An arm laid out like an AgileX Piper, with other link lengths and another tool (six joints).
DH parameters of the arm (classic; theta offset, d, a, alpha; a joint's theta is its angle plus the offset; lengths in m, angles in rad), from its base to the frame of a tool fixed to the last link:
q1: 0 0.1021 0 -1.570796
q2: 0.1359 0 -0.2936 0
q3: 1.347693 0 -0.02 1.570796
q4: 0 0.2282 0 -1.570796
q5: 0 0 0 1.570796
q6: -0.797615 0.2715 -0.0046 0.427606
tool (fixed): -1.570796 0.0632 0 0
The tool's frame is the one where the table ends.
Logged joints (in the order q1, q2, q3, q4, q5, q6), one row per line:
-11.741, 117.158, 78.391, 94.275, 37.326, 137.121
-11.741, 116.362, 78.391, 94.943, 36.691, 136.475
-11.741, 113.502, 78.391, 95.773, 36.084, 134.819
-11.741, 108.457, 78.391, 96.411, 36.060, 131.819
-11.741, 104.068, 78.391, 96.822, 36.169, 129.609
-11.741, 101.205, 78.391, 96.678, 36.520, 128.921
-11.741, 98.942, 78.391, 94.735, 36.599, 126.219
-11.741, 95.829, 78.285, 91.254, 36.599, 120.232
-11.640, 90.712, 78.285, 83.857, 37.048, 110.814
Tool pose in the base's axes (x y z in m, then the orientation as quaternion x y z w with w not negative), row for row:
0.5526, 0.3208, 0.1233, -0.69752, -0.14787, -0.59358, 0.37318
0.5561, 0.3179, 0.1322, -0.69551, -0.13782, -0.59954, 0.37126
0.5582, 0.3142, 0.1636, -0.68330, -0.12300, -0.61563, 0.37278
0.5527, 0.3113, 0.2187, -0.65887, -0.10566, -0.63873, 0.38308
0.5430, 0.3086, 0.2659, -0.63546, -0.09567, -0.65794, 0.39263
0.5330, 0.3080, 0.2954, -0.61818, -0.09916, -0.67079, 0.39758
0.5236, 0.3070, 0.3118, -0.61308, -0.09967, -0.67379, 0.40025
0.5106, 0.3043, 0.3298, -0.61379, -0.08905, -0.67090, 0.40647
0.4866, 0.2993, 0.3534, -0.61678, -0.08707, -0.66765, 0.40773
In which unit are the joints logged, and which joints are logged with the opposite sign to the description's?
The joints are logged in degrees. Opposite sign: q1, q3, q6.
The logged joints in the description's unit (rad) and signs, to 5 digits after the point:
0.20492, 2.04479, -1.36818, 1.64541, 0.65146, -2.39321
0.20492, 2.03090, -1.36818, 1.65707, 0.64038, -2.38194
0.20492, 1.98098, -1.36818, 1.67155, 0.62978, -2.35304
0.20492, 1.89293, -1.36818, 1.68269, 0.62937, -2.30068
0.20492, 1.81633, -1.36818, 1.68986, 0.63127, -2.26210
0.20492, 1.76636, -1.36818, 1.68735, 0.63739, -2.25010
0.20492, 1.72686, -1.36818, 1.65344, 0.63877, -2.20294
0.20492, 1.67253, -1.36633, 1.59268, 0.63877, -2.09844
0.20316, 1.58322, -1.36633, 1.46358, 0.64661, -1.93407

